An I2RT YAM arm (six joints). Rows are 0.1 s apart.
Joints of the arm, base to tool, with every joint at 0 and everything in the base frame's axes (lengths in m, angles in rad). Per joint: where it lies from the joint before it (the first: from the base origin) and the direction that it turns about. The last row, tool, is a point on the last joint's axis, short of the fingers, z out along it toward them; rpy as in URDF.
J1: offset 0 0 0.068 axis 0 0 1
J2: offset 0.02 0.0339 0.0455 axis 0 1 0
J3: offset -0.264 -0.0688 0 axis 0 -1 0
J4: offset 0.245 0.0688 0.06 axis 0 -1 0
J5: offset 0.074 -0.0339 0.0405 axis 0 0 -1
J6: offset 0.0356 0 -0.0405 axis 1 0 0
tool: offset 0 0 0 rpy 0 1.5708 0
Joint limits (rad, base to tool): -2.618..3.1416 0..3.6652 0..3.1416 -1.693..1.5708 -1.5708..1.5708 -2.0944..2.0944
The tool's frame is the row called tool.
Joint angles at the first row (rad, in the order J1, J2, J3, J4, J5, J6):
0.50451 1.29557 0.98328 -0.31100 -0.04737 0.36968
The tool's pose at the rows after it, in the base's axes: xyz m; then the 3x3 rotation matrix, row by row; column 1 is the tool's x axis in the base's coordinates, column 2 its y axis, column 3 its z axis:
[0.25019 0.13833 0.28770], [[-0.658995 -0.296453 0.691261], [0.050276 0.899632 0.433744], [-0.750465 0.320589 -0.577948]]
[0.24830 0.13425 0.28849], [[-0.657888 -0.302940 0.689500], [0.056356 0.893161 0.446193], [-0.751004 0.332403 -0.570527]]
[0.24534 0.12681 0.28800], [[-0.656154 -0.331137 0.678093], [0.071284 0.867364 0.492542], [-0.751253 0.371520 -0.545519]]
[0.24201 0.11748 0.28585], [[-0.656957 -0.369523 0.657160], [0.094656 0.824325 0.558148], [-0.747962 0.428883 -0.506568]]
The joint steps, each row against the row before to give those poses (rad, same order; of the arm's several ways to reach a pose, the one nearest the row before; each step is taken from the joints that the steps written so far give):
-0.00569 -0.01376 -0.00295 -0.00462 -0.00285 -0.00156
-0.01224 -0.01654 -0.01133 0.00294 -0.02184 -0.00159
-0.02773 -0.02969 -0.03154 0.02718 -0.06967 -0.00027
-0.03892 -0.03433 -0.04447 0.04451 -0.10242 0.00748

